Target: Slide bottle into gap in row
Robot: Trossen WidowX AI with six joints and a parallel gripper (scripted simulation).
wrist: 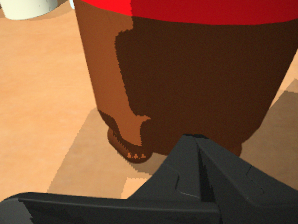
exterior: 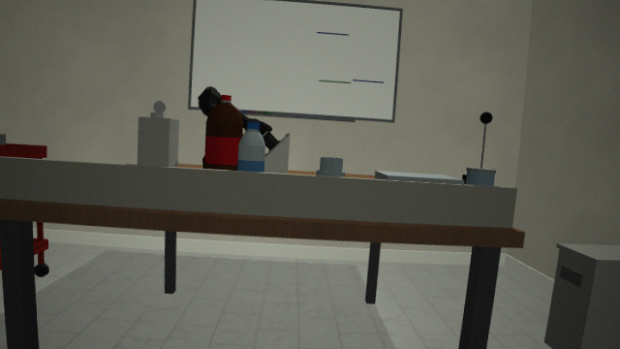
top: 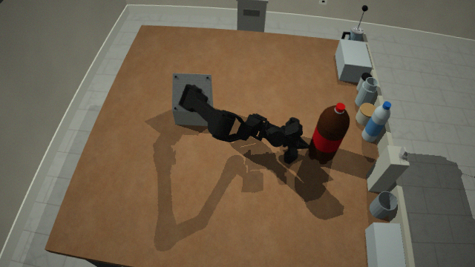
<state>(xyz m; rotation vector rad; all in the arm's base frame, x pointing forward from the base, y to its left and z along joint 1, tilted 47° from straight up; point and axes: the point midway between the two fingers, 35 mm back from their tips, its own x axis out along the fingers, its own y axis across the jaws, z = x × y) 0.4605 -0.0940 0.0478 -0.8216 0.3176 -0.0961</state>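
My hand is 10 cm below the cola bottle, 9 cm short of it and 1 cm to the right of it. Also, from my hand: grey cup (32 cm ahead, 21 cm to the right, 3 cm below); then blue-capped water bottle (31 cm ahead, 13 cm to the left, 5 cm above); then cork-lidded jar (29 cm ahead, 23 cm to the left, 2 cm below).
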